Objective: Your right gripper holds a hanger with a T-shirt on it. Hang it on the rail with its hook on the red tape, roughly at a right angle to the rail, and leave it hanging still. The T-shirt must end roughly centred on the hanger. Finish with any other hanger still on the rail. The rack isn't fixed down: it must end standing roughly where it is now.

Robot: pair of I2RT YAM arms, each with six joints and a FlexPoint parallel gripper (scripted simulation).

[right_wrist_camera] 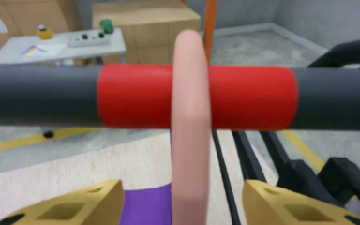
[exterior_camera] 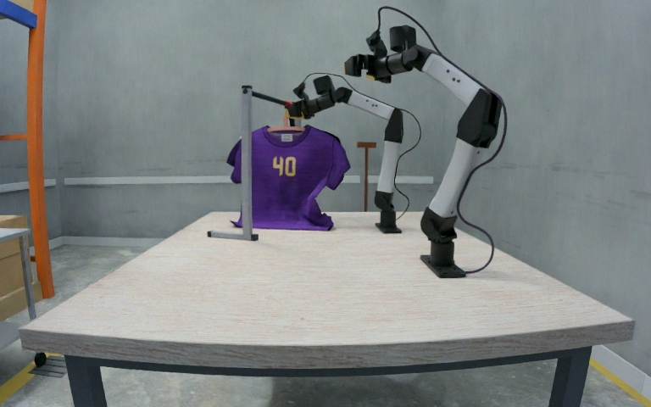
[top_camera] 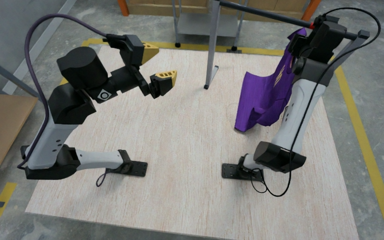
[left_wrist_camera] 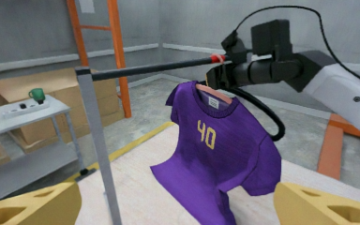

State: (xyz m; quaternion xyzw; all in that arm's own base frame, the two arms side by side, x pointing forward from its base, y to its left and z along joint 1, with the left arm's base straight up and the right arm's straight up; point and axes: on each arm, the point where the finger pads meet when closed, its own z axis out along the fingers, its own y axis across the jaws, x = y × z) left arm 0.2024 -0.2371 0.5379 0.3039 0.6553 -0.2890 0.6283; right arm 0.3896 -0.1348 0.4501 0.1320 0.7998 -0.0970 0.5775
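Observation:
Now: the pink hanger 50 mm below my right hand, 10 mm to the right of it and 10 mm ahead of it.

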